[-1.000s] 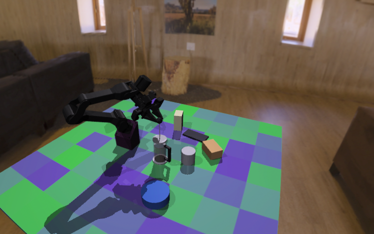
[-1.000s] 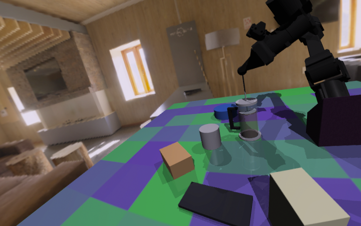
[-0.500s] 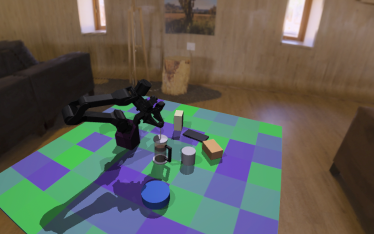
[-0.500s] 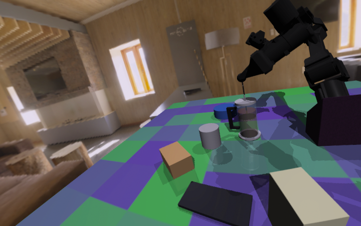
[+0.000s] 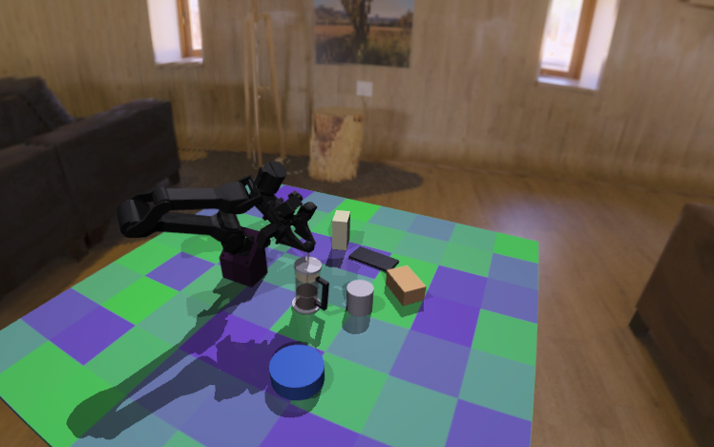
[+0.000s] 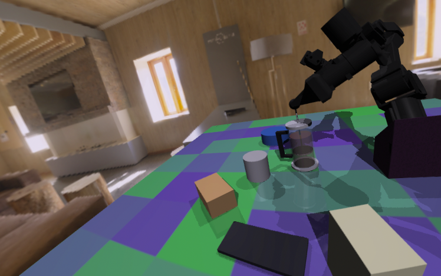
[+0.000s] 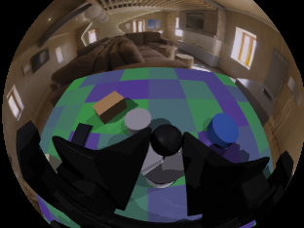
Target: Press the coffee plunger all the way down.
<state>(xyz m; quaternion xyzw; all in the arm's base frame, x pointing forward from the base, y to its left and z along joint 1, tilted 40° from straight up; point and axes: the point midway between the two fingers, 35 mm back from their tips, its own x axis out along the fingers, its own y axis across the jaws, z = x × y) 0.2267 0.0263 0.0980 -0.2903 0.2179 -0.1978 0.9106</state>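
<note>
Now: gripper tip 10 mm to the left of the glass coffee press and 100 mm above it. From my gripper tip the other things lie so: blue round tub: 70 mm ahead, 230 mm to the right, 170 mm below; then tan box: 220 mm ahead, 160 mm to the left, 170 mm below.
</note>
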